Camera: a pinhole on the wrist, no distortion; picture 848 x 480 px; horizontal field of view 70.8 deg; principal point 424.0 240.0 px. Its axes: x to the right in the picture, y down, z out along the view. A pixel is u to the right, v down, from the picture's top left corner.
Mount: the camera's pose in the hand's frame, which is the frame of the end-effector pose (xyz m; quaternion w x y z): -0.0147 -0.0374 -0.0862 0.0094 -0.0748 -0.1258 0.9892
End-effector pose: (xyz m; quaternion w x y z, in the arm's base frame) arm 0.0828 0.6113 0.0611 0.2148 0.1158 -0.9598 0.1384
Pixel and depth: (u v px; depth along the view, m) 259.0 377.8 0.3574
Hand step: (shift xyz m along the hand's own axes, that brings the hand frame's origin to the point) 0.0293 -0.2095 0.2496
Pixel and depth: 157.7 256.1 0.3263
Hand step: 0.0802 -0.1321 0.2451
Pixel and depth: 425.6 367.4 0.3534
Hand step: -0.0688 -0.1979 0.2330
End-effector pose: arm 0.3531 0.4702 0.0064 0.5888 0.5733 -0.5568 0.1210
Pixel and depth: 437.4 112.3 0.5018
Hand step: -0.1013 -0.0572 0.4193
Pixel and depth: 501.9 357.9 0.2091
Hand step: -0.0731 -0.1281 0.0996
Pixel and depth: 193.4 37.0 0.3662
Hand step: 0.0701 -0.0127 0.3161
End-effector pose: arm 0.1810 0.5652 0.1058 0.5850 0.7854 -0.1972 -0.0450
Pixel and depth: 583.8 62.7 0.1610
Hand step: -0.0815 -0.0293 0.0736
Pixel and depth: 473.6 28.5 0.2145
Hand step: -0.0646 -0.0162 0.1355
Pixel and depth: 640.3 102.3 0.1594
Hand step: -0.0958 -0.0391 0.0672
